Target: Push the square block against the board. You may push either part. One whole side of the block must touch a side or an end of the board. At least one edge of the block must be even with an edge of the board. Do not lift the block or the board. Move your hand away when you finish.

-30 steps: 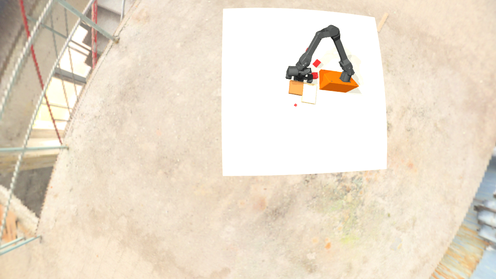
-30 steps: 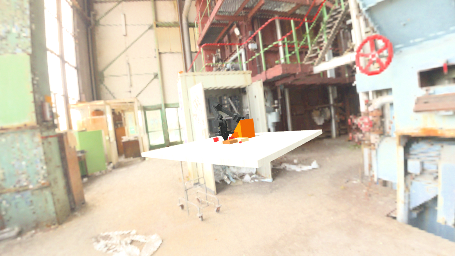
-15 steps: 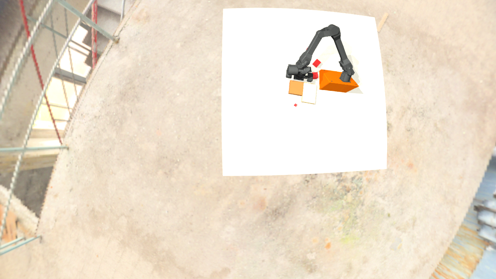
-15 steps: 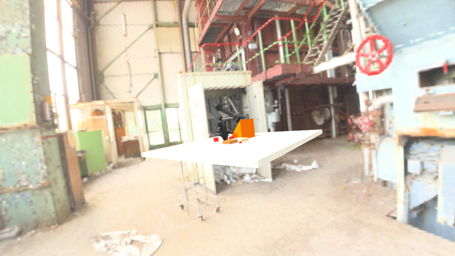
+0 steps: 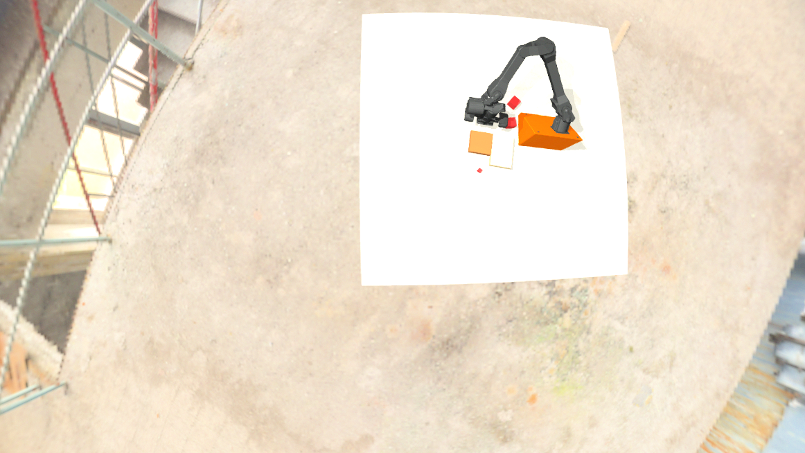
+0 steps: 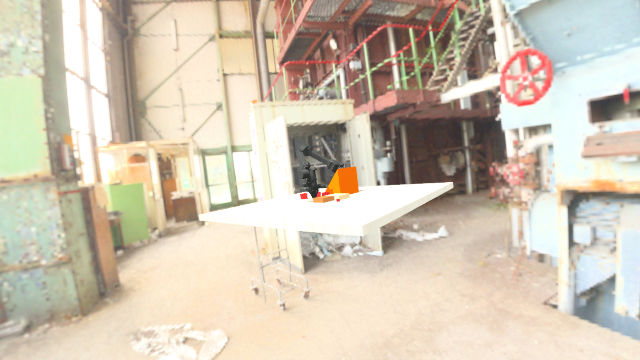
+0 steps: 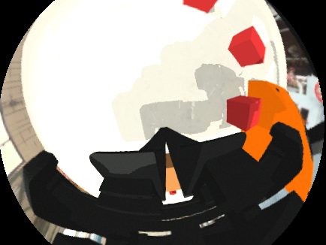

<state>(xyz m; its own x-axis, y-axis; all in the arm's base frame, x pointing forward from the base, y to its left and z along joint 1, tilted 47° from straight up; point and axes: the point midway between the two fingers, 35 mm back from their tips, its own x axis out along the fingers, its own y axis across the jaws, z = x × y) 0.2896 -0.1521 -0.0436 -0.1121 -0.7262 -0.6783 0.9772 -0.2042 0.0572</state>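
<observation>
The square block is 90 mm to the left of my gripper tip, 20 mm ahead of it and 10 mm above it. Also, from my gripper tip: board 130 mm to the left, 80 mm behind, 10 mm above; tiny red piece 220 mm to the left, 30 mm ahead.
</observation>
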